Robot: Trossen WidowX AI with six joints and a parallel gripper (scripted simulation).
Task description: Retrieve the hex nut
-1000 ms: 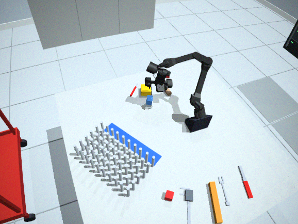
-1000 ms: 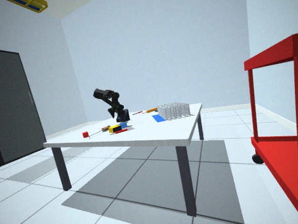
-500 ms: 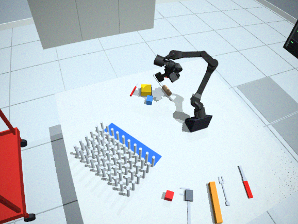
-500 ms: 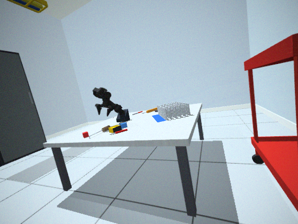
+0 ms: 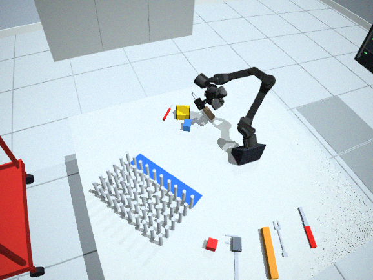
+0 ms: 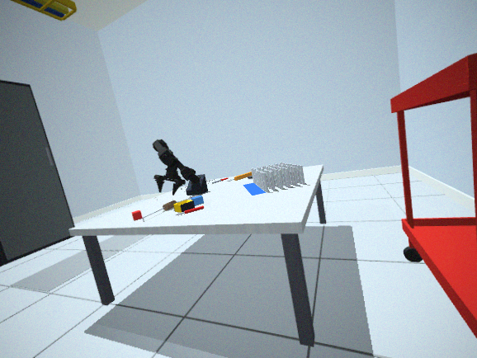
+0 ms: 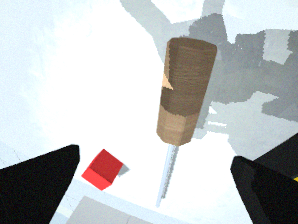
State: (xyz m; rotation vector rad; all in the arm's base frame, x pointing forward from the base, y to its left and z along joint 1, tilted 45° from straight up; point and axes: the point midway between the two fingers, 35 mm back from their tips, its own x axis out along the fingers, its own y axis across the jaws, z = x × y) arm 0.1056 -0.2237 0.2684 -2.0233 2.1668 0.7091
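My gripper tip is now 10 cm to the left of the metal rod, 8 cm above it and 2 cm short of it. Also, from my gripper tip: fork tool: 82 cm to the left, 9 cm below, 7 cm behind; then blue taped strip: 39 cm to the left, 36 cm ahead, 9 cm below; then blue block: 16 cm ahead, 8 cm to the left, 7 cm below.
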